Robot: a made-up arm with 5 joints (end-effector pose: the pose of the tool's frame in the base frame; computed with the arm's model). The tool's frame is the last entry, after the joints. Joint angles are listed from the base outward.
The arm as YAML. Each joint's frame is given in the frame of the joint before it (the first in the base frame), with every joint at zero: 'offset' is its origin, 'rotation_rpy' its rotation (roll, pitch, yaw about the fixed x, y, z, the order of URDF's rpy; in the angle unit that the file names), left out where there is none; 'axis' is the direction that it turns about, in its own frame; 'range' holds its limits. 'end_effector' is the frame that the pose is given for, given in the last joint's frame.
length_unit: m
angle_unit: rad
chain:
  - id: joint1
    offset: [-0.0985, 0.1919, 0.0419]
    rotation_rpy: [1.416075, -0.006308, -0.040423]
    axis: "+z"
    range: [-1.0, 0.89]
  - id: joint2
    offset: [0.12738, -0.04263, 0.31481]
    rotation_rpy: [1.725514, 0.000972, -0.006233]
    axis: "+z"
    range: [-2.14, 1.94]
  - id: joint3
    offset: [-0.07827, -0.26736, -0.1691]
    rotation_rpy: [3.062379, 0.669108, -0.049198]
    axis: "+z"
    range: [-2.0, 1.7]
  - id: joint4
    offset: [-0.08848, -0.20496, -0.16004]
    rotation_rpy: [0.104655, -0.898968, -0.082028]
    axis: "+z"
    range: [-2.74, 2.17]
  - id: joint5
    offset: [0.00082, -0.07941, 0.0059]
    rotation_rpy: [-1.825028, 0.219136, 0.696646]
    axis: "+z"
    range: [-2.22, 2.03]
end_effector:
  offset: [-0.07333, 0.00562, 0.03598]
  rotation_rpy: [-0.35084, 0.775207, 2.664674]
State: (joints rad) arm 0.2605 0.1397 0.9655 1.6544 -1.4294
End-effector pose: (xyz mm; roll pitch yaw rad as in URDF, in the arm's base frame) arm 151.8 6.5 310.9 1.3736 0.0702 1.6100
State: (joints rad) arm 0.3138 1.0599 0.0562 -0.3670 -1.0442
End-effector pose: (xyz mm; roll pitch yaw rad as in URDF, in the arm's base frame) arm 35.5 -158.5 25.2 -2.0554 -0.0438 -2.0422
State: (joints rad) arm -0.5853 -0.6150 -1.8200 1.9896 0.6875
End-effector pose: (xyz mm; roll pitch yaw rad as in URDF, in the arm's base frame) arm -342.8 93.5 184.2 1.0025 -1.1174 -1.0725
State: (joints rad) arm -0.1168 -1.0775 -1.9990 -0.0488 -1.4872
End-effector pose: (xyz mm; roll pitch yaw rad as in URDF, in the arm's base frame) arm -413.5 -18.1 -82.4 -2.4163 0.4056 -1.5854
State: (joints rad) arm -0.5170 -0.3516 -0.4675 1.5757 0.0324
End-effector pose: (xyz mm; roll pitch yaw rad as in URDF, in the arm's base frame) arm -144.8 -160.1 86.1 2.0101 -0.9959 -0.6397
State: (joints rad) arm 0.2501 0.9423 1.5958 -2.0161 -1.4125
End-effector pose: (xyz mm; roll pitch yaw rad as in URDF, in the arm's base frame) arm 263.9 -163.0 211.1 -1.9666 0.4908 -0.9569
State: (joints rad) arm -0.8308 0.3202 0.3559 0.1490 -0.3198
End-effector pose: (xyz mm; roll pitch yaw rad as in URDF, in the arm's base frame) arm -33.4 -239.9 -38.4 2.3959 -0.1746 -1.2354
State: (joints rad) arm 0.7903 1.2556 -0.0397 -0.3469 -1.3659
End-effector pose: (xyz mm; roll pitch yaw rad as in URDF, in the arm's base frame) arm 48.0 -133.0 103.9 -1.4739 0.1120 -2.2244
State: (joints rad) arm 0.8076 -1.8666 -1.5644 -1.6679 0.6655
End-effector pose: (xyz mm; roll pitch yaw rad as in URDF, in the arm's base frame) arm -203.0 -331.6 -157.5 0.1340 1.0641 3.0804
